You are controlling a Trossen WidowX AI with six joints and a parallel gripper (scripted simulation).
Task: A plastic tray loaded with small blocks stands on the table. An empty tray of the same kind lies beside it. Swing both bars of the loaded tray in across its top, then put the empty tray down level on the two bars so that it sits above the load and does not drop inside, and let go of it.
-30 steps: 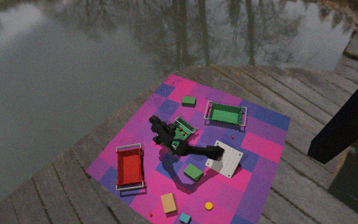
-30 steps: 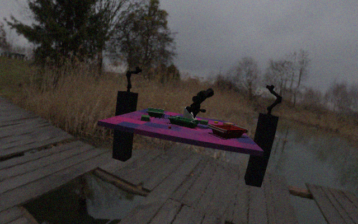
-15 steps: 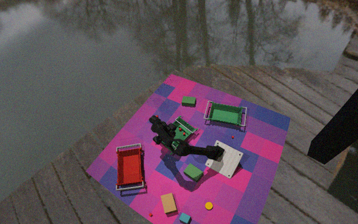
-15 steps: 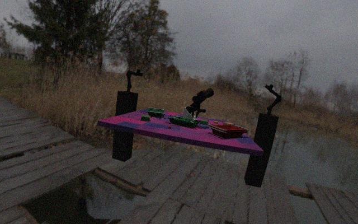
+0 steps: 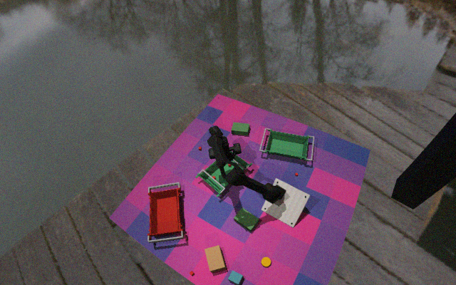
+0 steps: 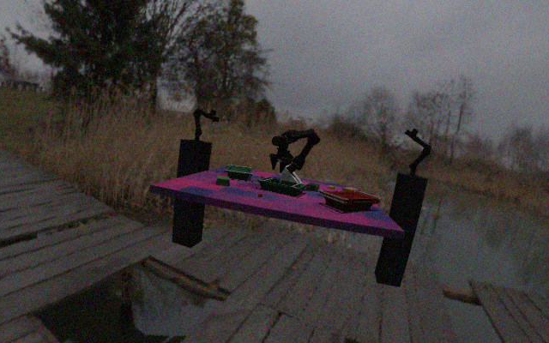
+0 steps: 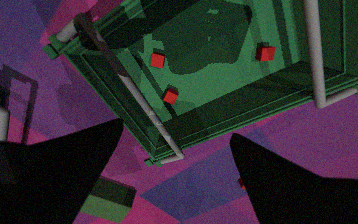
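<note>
Right now my gripper tip is 240 mm past the green tray, 350 mm to the left of it and 80 mm above it. Round my gripper tip: yellow disc: 530 mm behind, 350 mm to the left, 120 mm below; tan block: 310 mm behind, 500 mm to the left, 100 mm below; teal block: 450 mm behind, 510 mm to the left, 100 mm below.
</note>
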